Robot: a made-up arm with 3 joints. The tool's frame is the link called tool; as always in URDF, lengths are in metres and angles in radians.
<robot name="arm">
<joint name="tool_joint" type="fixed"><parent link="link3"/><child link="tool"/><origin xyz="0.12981 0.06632 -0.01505" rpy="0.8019 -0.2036 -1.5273"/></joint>
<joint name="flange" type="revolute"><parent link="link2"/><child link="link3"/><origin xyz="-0.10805 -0.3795 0.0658" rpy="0.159 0.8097 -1.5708"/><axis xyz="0 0 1"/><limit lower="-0.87" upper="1.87"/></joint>
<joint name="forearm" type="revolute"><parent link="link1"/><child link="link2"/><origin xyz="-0.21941 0.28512 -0.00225" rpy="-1.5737 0 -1.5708"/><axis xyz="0 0 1"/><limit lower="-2.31" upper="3.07"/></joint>
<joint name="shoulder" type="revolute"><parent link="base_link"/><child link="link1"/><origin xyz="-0.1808 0.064 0.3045" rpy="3.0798 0.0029 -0.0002"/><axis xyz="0 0 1"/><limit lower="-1.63" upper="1.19"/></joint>
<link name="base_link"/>
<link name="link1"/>
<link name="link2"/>
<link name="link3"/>
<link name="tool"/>
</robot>
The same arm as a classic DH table. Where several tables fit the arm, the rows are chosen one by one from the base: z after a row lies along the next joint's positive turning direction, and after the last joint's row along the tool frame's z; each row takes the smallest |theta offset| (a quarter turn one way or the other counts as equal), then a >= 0, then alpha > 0; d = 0 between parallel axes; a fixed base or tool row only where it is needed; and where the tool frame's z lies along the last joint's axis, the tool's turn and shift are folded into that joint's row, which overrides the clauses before.
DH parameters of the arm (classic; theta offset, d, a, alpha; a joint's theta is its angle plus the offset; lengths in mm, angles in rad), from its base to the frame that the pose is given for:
base (fixed): -0.0469 -590.1 -183.6 3.0797
shoulder: 1.524 -899.2 285.1 1.5737
forearm: -0.2179 -519.9 23.4 -0.8217
flange: 0 633 -84.9 0.8217
tool (fixed): 0.2798 -161.8 0 0
Joint limits (rad, base to tool): -1.63..1.19 -2.31..3.07 -0.87..1.87

